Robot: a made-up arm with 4 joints. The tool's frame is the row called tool.
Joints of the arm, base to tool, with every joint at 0 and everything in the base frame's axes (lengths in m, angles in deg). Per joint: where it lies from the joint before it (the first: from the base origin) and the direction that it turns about. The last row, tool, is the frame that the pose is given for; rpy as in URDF.
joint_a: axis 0 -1 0 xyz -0.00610 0.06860 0.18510
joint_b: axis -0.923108 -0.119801 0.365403 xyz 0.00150 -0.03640 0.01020
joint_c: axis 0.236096 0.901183 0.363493 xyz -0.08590 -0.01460 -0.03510
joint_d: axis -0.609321 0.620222 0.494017 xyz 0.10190 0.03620 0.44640
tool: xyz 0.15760 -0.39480 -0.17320 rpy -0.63 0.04 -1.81
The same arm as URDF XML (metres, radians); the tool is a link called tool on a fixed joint. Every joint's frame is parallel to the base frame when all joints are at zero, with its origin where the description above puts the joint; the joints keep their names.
<robot name="arm">
  <link name="base_link"/>
  <link name="link1"/>
  <link name="link2"/>
  <link name="link3"/>
  <link name="link4"/>
  <link name="tool"/>
  <joint name="joint_a" type="continuous">
    <parent link="base_link"/>
    <child link="link1"/>
    <origin xyz="-0.0061 0.0686 0.1851"/>
    <axis xyz="0 -1 0"/>
  </joint>
  <joint name="joint_b" type="continuous">
    <parent link="link1"/>
    <child link="link2"/>
    <origin xyz="0.0015 -0.0364 0.0102"/>
    <axis xyz="-0.923108 -0.119801 0.365403"/>
  </joint>
  <joint name="joint_c" type="continuous">
    <parent link="link2"/>
    <child link="link3"/>
    <origin xyz="-0.0859 -0.0146 -0.0351"/>
    <axis xyz="0.236096 0.901183 0.363493"/>
  </joint>
  <joint name="joint_d" type="continuous">
    <parent link="link3"/>
    <child link="link4"/>
    <origin xyz="0.1019 0.0362 0.4464"/>
    <axis xyz="-0.609321 0.620222 0.494017"/>
  </joint>
  <joint name="tool_fixed" type="fixed">
    <parent link="link4"/>
    <child link="tool"/>
    <origin xyz="0.1576 -0.3948 -0.1732" rpy="-0.0110 0.0007 -0.0316"/>
  </joint>
</robot>

